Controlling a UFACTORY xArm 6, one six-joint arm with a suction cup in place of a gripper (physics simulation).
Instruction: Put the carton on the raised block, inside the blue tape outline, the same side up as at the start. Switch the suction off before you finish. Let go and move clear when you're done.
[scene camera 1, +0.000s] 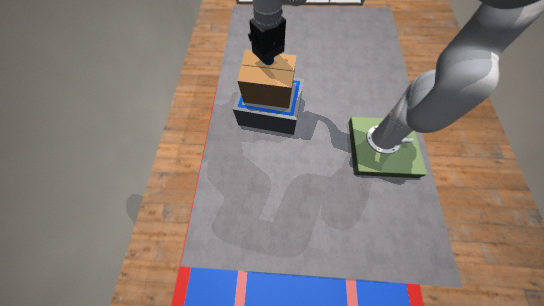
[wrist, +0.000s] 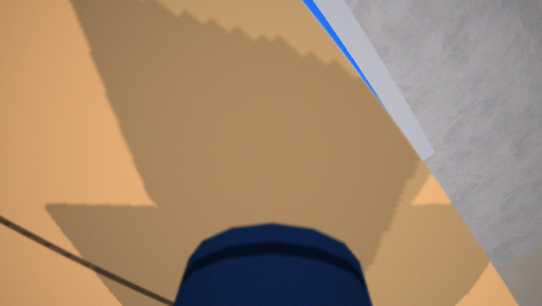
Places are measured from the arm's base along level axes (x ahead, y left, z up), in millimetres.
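Where they show: hand, its tool point: (scene camera 1: 268, 63) (wrist: 268, 238); arm's base, origin of its link: (scene camera 1: 382, 139).
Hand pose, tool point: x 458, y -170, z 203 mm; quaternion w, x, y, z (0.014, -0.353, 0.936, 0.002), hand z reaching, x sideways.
Things, the pixels of their top centre, and the offset from my tool point. Level surfaces: height alone.
- brown carton, centre of its top: (scene camera 1: 267, 65) dz +16, dx +2, dy +23 mm
- raised block, centre of its top: (wrist: 248, 121) (scene camera 1: 269, 93) dz -126, dx -1, dy +24 mm
- grey mat, height of its surface: dz -247 mm
The brown carton (scene camera 1: 266, 82) (wrist: 250, 150) is upright and level, with its seam on top, over the raised block (scene camera 1: 264, 121) (wrist: 400, 90). The blue tape outline (scene camera 1: 296, 95) (wrist: 345, 50) shows along the front and right of the carton. Its back and most of its left side are hidden. The carton's lower front edge appears within the outline; whether its underside touches the block or hangs slightly above cannot be told. My suction cup (scene camera 1: 269, 62) (wrist: 272, 270) is on the carton's top face and holds it.
The arm's base stands on a green plate (scene camera 1: 362, 162) at the right. A grey mat (scene camera 1: 330, 250) lies on the wooden floor (scene camera 1: 155, 200). Blue and red panels (scene camera 1: 295, 290) lie at the near edge. The arm's shadow falls across the mat.
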